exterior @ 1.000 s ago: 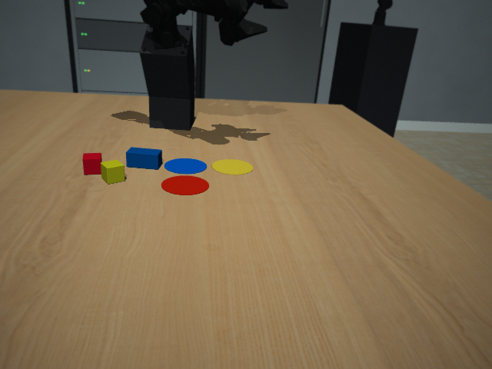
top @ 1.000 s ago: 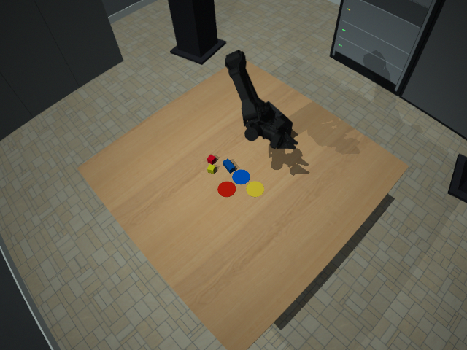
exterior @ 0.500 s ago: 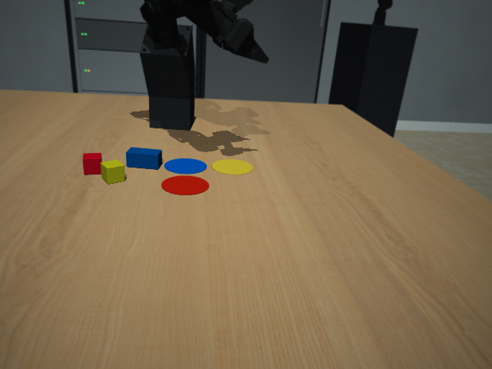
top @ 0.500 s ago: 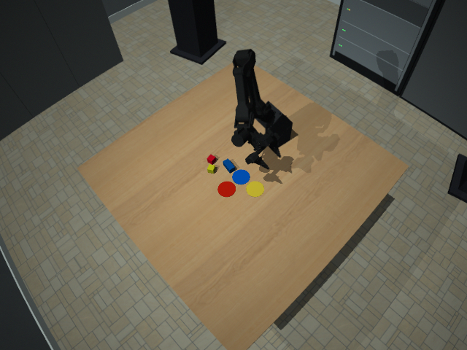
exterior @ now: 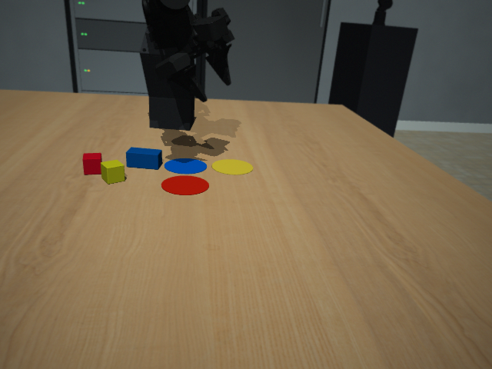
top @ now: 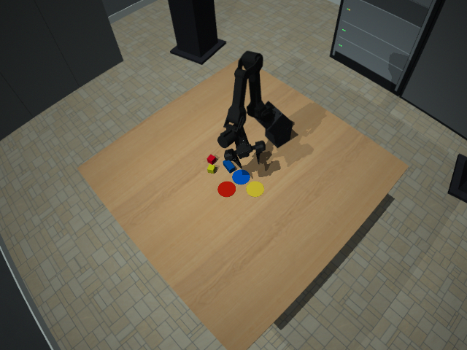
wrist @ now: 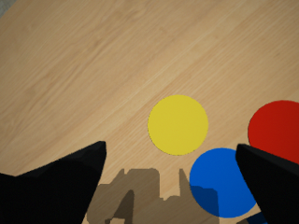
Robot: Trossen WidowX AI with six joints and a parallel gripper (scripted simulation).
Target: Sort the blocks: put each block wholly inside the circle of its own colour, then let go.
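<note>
Right now my hand is 170 mm above the blue block, 130 mm to the left of it and 20 mm past it. From my hand the other things lie so: yellow circle 190 mm below, 50 mm to the left, 20 mm ahead; then red circle 190 mm below, 100 mm ahead, 70 mm to the right; then blue circle 190 mm below, 40 mm to the right.
</note>
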